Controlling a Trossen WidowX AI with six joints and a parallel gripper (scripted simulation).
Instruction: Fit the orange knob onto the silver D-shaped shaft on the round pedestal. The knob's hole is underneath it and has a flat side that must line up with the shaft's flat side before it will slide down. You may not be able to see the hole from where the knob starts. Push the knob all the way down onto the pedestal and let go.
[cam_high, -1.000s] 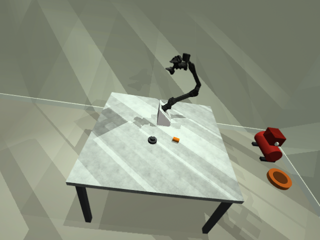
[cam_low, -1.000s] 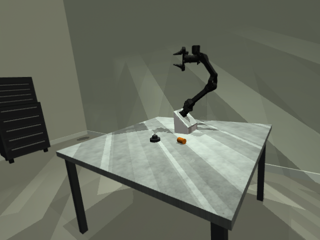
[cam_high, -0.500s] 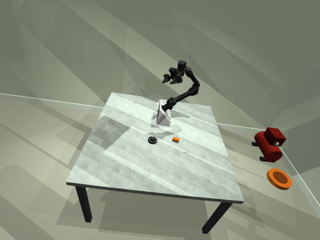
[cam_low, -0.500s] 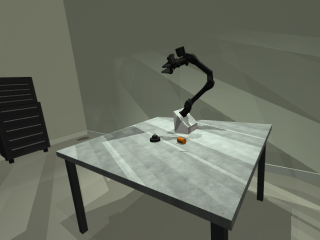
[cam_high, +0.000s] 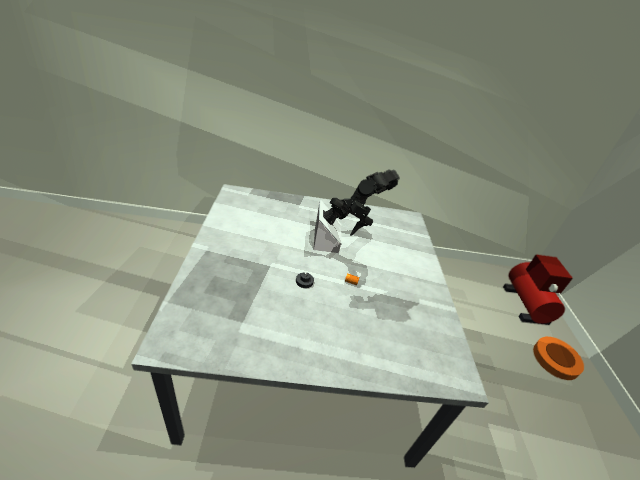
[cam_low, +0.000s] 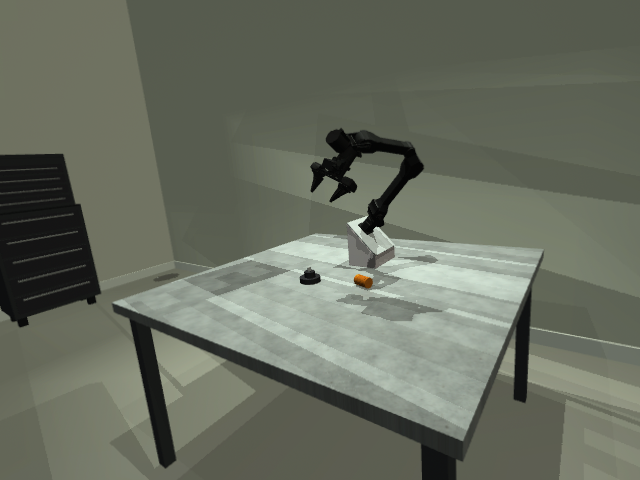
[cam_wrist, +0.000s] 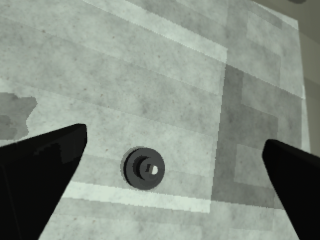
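Now: the orange knob 60 mm behind my gripper tip, 130 mm to the left of it and 320 mm below it. The rest, counted from my gripper tip: pedestal: 40 mm behind, 110 mm to the right, 310 mm below.
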